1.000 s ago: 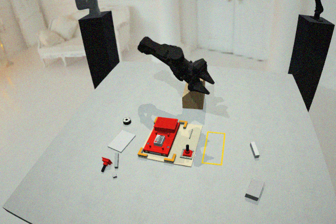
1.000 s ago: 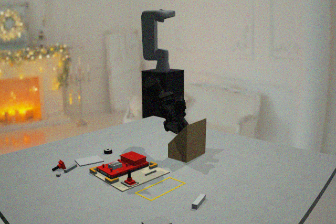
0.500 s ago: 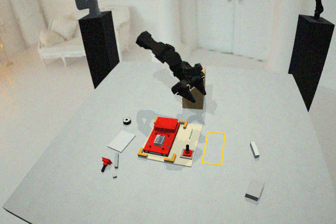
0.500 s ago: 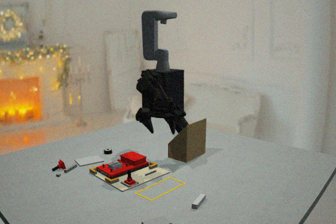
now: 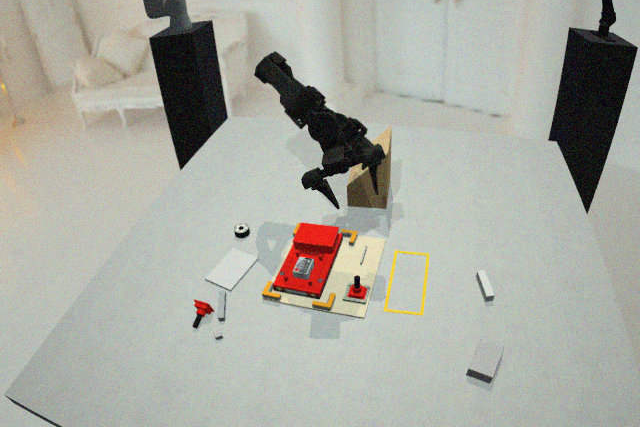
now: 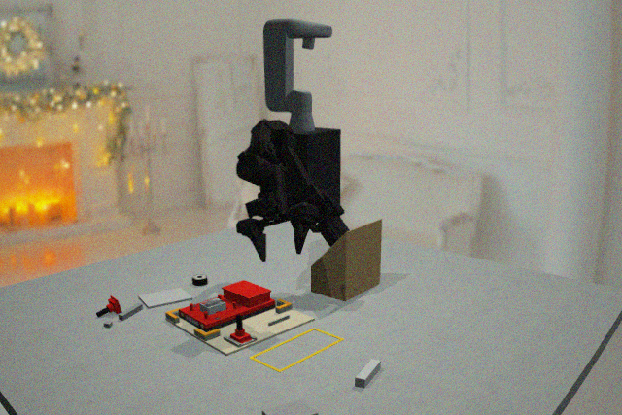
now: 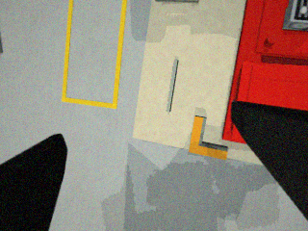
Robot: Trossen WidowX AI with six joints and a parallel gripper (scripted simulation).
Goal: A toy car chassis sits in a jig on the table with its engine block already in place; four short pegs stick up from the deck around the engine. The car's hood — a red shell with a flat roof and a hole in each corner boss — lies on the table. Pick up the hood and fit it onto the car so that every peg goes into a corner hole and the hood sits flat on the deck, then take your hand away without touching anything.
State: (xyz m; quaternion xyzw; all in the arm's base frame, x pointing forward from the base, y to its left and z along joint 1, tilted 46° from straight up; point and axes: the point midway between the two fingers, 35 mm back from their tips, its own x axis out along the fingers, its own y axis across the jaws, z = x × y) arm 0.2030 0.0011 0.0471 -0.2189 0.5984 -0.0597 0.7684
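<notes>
Now: gripper tip 10 cm to the left of the hood, 10 cm above it and 1 cm short of it. From my gripper tip the other things lie so: grey engine block 12 cm below, 11 cm to the right, 11 cm ahead; then cream baseplate 13 cm below, 8 cm to the right, 8 cm ahead.
</notes>
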